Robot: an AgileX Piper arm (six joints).
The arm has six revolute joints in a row. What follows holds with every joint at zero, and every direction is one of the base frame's.
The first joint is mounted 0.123 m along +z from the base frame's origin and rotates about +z.
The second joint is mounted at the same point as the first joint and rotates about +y.
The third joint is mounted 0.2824 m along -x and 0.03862 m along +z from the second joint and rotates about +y.
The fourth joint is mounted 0.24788 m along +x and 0.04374 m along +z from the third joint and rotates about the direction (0.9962, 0, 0.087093).
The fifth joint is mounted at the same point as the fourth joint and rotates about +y.
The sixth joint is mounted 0.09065 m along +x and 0.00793 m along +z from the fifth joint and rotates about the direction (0.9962, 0, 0.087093).
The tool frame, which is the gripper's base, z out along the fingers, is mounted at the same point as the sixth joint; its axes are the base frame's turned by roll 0, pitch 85.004 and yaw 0 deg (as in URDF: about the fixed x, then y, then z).
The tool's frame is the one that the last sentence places.
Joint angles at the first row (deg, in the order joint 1, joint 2, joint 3, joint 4, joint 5, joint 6):
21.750, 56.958, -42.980, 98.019, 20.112, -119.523
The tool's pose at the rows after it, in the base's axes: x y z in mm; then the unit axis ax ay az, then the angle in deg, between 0 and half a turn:
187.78 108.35 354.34 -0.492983 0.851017 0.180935 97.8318
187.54 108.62 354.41 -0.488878 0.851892 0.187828 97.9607
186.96 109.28 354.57 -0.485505 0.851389 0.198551 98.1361
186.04 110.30 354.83 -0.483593 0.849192 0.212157 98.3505
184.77 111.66 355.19 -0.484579 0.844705 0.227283 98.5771
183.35 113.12 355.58 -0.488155 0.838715 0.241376 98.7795
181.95 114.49 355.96 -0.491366 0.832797 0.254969 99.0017
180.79 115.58 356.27 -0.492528 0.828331 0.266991 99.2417
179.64 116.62 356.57 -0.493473 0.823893 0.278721 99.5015
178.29 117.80 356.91 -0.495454 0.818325 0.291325 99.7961
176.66 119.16 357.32 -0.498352 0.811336 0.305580 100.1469
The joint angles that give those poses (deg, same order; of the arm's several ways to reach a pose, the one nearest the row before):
21.751, 56.959, -42.980, 98.021, 20.159, -118.968
21.751, 56.958, -42.980, 98.018, 20.389, -118.294
21.752, 56.957, -42.979, 98.021, 20.951, -117.482
21.752, 56.957, -42.979, 98.020, 21.830, -116.629
21.750, 56.957, -42.981, 98.016, 23.028, -115.916
21.751, 56.958, -42.981, 98.019, 24.331, -115.463
21.749, 56.958, -42.981, 98.019, 25.593, -115.009
21.752, 56.958, -42.980, 98.020, 26.608, -114.476
21.752, 56.957, -42.980, 98.012, 27.601, -113.933
21.753, 56.958, -42.980, 97.991, 28.749, -113.411
21.751, 56.958, -42.981, 97.968, 30.116, -112.875

